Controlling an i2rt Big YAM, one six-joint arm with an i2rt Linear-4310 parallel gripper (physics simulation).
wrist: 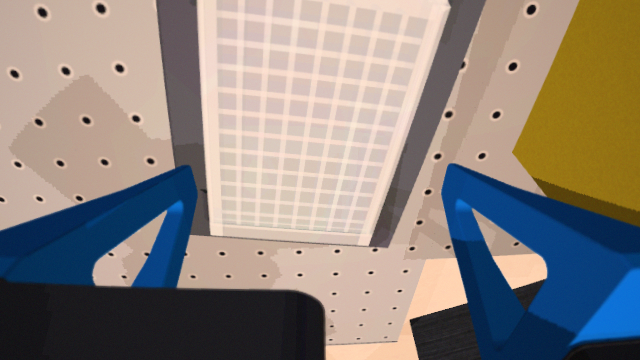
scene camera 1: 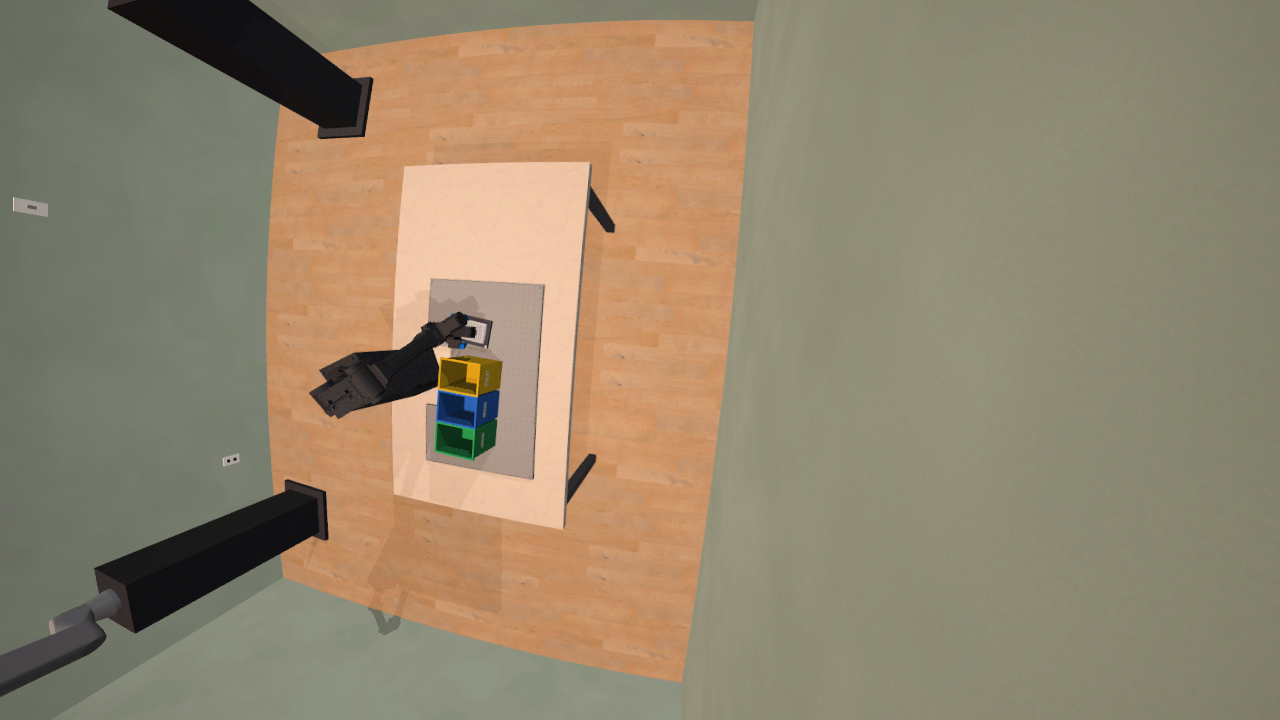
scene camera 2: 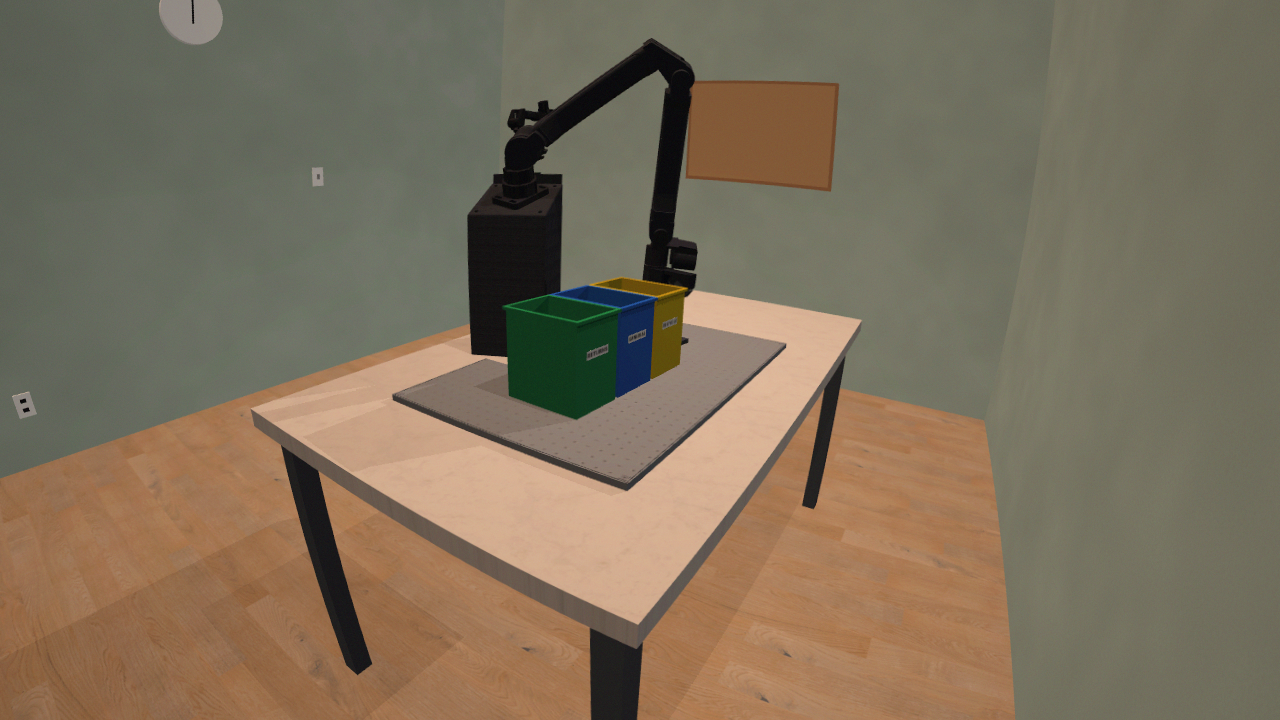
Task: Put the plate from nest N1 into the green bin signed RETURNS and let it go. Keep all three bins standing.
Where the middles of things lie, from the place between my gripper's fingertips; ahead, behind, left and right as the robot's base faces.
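Labels:
My hand is 3 cm above the white plate [wrist: 305,117], and going by their middles, of the things named here the plate is the nearest to my hand. The blue bin [scene camera 2: 635,323] is 4 cm above my hand, 30 cm to the right of it and 6 cm ahead of it. As for the yellow bin [scene camera 2: 668,310], it is 4 cm above my hand, 17 cm to the right of it and 7 cm ahead of it. Then there is the green bin [scene camera 2: 561,353], which is 4 cm above my hand, 43 cm to the right of it and 6 cm ahead of it. Going by their middles, of the things named here the green bin is the farthest from my hand.

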